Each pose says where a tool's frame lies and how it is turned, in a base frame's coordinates. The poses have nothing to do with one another.
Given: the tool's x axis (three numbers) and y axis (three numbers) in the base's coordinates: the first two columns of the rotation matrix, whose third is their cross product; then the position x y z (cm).
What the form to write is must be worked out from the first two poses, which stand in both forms.
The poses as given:
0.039, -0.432, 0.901, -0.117, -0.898, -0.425, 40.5, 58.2, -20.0
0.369, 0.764, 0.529, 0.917, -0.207, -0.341, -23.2, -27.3, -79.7
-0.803, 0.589, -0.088, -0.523, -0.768, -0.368, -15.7, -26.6, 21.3
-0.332, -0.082, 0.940, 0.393, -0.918, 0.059, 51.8, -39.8, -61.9
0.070, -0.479, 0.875, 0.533, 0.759, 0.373, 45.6, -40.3, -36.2
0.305, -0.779, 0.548, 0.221, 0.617, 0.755, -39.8, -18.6, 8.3
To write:
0.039, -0.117, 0.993, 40.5; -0.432, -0.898, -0.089, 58.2; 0.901, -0.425, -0.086, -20.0; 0, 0, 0, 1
0.369, 0.917, -0.151, -23.2; 0.764, -0.207, 0.611, -27.3; 0.529, -0.341, -0.777, -79.7; 0, 0, 0, 1
-0.803, -0.523, -0.284, -15.7; 0.589, -0.768, -0.249, -26.6; -0.088, -0.368, 0.925, 21.3; 0, 0, 0, 1
-0.332, 0.393, 0.858, 51.8; -0.082, -0.918, 0.389, -39.8; 0.940, 0.059, 0.337, -61.9; 0, 0, 0, 1
0.070, 0.533, -0.843, 45.6; -0.479, 0.759, 0.440, -40.3; 0.875, 0.373, 0.308, -36.2; 0, 0, 0, 1
0.305, 0.221, -0.926, -39.8; -0.779, 0.617, -0.109, -18.6; 0.548, 0.755, 0.360, 8.3; 0, 0, 0, 1

